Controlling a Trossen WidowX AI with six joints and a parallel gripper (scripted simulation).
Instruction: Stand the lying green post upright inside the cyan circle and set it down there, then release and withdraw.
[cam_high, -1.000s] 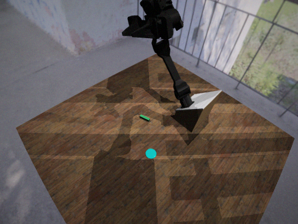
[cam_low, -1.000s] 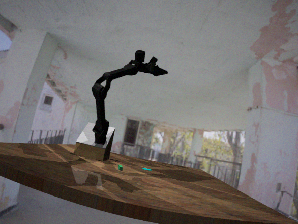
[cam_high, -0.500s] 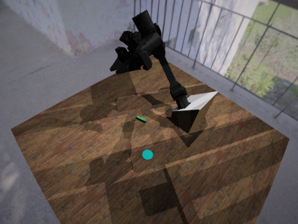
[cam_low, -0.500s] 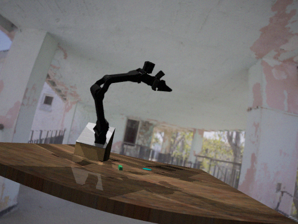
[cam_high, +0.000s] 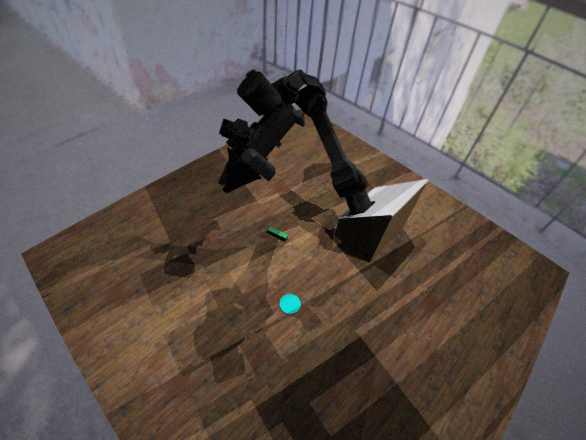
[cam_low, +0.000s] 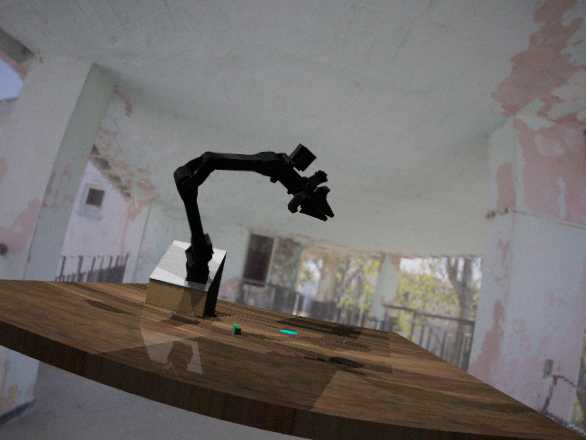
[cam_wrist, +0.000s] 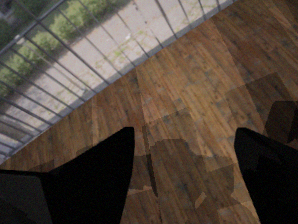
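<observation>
My gripper tip is 20 cm past the green post, 2 cm to the left of it and 36 cm above it. Round my gripper tip: cyan circle: 6 cm behind, 17 cm to the left, 37 cm below.
</observation>
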